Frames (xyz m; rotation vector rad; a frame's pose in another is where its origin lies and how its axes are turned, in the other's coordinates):
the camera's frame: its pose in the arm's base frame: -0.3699 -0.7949 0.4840 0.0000 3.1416 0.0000
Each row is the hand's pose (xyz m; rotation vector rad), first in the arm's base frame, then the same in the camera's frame.
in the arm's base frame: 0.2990 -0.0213 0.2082 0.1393 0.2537 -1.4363
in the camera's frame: -0.6689 0.7736 0.2758 1.9204 -2.1777 0.1863
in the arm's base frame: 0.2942 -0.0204 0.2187 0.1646 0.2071 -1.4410
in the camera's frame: -0.6641 0.7745 0.2653 1.9506 -2.2048 0.2228
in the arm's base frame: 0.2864 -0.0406 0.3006 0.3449 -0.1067 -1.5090
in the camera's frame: -0.6563 0.7543 0.1834 -2.0764 2.1764 -0.4746
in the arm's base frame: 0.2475 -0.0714 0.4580 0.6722 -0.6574 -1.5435
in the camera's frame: -0.6174 0.7235 0.0260 -1.7937 1.6542 -0.7812
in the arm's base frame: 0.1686 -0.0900 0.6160 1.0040 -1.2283 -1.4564
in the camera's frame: -0.5385 0.7049 -0.1320 -1.4386 1.1456 -0.9917
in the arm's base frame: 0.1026 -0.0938 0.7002 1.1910 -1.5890 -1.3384
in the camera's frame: -0.4725 0.7011 -0.2162 -1.1976 0.8396 -1.0657
